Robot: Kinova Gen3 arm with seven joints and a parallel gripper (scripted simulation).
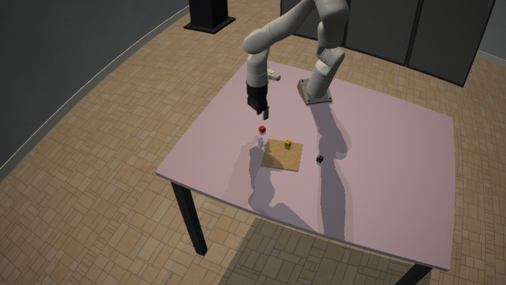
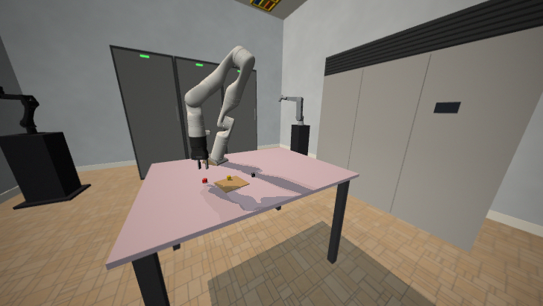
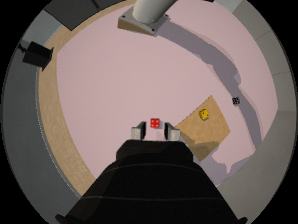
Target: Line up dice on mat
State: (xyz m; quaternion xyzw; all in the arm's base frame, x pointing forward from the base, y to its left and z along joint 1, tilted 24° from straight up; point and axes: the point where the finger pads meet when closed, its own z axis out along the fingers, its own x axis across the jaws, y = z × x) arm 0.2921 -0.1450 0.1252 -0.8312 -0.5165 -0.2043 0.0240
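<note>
Right now the red die is 9 cm below my hand. From my hand the other things lie so: yellow die 3 cm ahead, 12 cm to the left, 8 cm below; then square mat 8 cm ahead, 13 cm to the left, 10 cm below; then black die 4 cm ahead, 27 cm to the left, 9 cm below.
</note>
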